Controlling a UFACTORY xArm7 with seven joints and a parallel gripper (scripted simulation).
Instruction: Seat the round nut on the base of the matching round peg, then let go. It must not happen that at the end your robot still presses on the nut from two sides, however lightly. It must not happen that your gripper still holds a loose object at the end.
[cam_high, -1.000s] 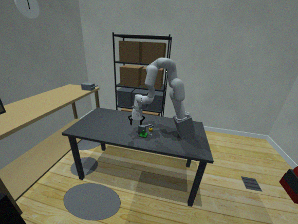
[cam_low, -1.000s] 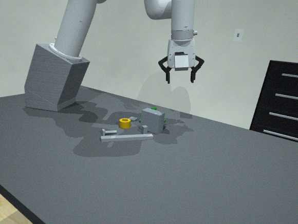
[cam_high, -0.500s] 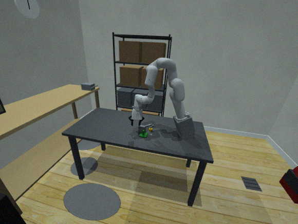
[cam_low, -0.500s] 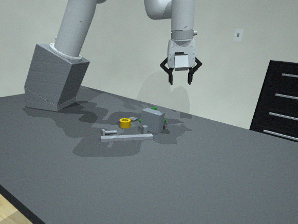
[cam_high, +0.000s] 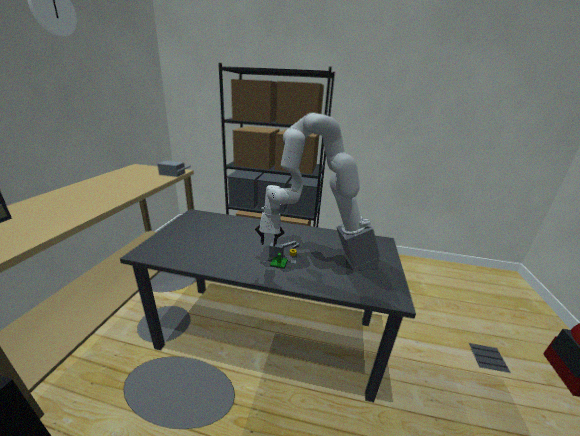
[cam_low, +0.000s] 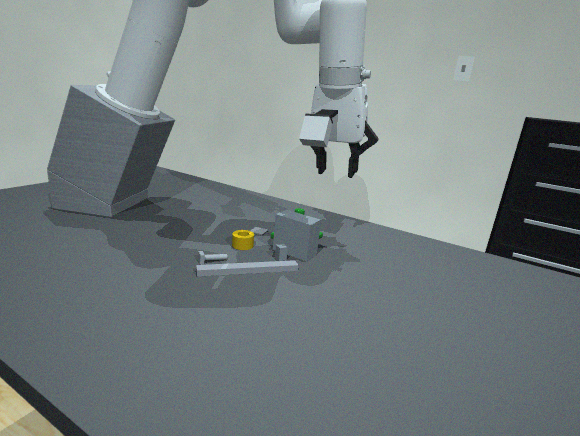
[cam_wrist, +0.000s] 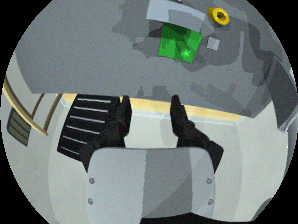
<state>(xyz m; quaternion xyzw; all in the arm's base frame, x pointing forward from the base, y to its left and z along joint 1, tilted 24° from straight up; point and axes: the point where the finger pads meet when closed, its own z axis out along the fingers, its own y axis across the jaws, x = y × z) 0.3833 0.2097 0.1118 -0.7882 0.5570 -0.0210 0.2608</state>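
Right now the grey block is 10 mm ahead of my hand, 110 mm to the right of it and 120 mm below it. Round my hand: flat grey tile 110 mm behind, 100 mm to the right, 150 mm below; square peg 10 mm ahead, 150 mm to the right, 140 mm below; grey base strip 10 mm ahead, 230 mm to the right, 150 mm below.
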